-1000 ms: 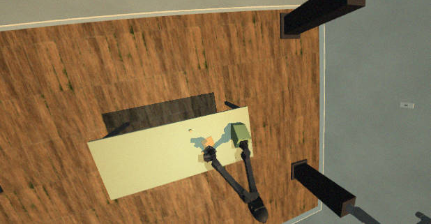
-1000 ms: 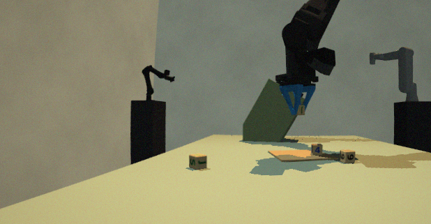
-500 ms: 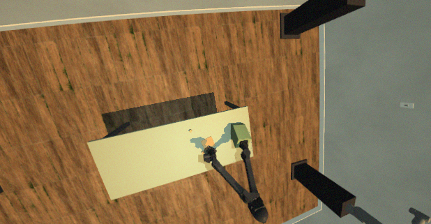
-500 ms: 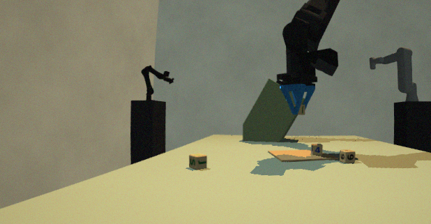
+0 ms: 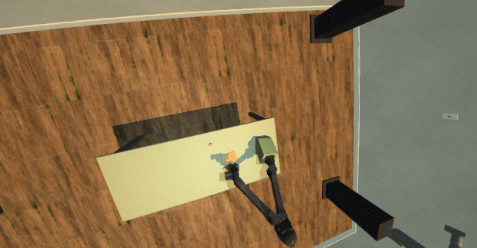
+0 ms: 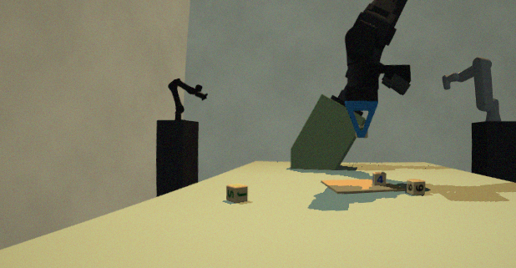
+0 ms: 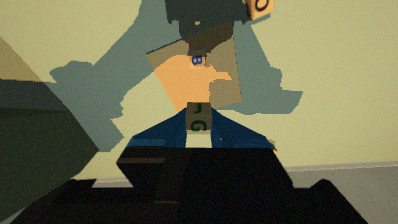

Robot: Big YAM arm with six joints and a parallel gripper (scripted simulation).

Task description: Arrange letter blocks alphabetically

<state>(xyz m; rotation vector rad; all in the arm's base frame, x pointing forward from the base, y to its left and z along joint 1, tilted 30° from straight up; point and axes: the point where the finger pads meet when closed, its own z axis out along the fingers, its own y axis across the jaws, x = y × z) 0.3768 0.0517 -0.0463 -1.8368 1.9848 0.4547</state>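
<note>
Now: hand 11 cm above the orange mat. Also, from my hand: block 9 cm below, 4 cm to the left.
</note>
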